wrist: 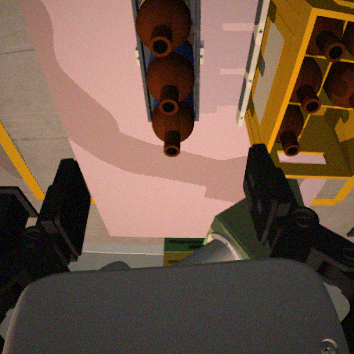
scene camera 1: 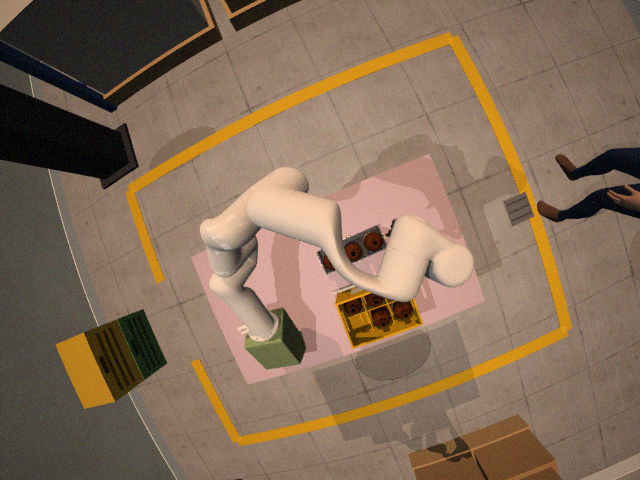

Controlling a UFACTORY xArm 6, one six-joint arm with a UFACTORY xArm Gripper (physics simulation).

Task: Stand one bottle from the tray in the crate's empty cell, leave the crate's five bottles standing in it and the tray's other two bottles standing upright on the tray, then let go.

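Places are measured from the arm's base along level axes (x back, y down, z right), in centimetres.
Where they show: gripper, fingertip midpoint: (wrist: 163, 171); arm's base at its link origin: (wrist: 226, 253) (scene camera 1: 264, 326).
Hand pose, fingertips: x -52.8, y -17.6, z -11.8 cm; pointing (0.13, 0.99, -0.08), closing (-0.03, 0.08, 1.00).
Observation:
Things, the pixels of their centre, and the offset from my fingertips. Level surfaces: height alone.
- yellow crate at the middle of its body: (wrist: 320, 80) (scene camera 1: 376, 307) dx +11.5, dy +28.1, dz +22.9 cm
- pale rail at the middle of its body: (wrist: 253, 53) dx +11.3, dy +35.4, dz +13.0 cm
- pink mat at its surface level: dy +36.9 cm
Three brown bottles (scene camera 1: 373, 241) (scene camera 1: 353, 251) (wrist: 164, 22) (wrist: 170, 80) (wrist: 172, 120) stand upright in a row on the grey tray (scene camera 1: 381, 230) (wrist: 197, 70); the arm partly covers the row in the scene view. The yellow crate (scene camera 1: 387, 335) (wrist: 307, 176) holds brown bottles (scene camera 1: 353, 306) (scene camera 1: 381, 316) (scene camera 1: 402, 310) (wrist: 307, 85) (wrist: 290, 130); the arm hides part of it. Its empty cell (scene camera 1: 360, 331) (wrist: 320, 132) is at the corner towards the green base. My gripper (wrist: 163, 171) is open and empty, above the tray bottles; in the scene view the arm mostly hides it.
A pale rail (wrist: 252, 65) runs between tray and crate, beside the crate. The arm's green base block (scene camera 1: 273, 346) (wrist: 250, 215) stands on the pink mat (scene camera 1: 227, 289) (wrist: 100, 160). A person's legs (scene camera 1: 594, 206) are at the right, outside the yellow floor line (scene camera 1: 547, 268). Cardboard boxes (scene camera 1: 480, 449) stand at the lower right.

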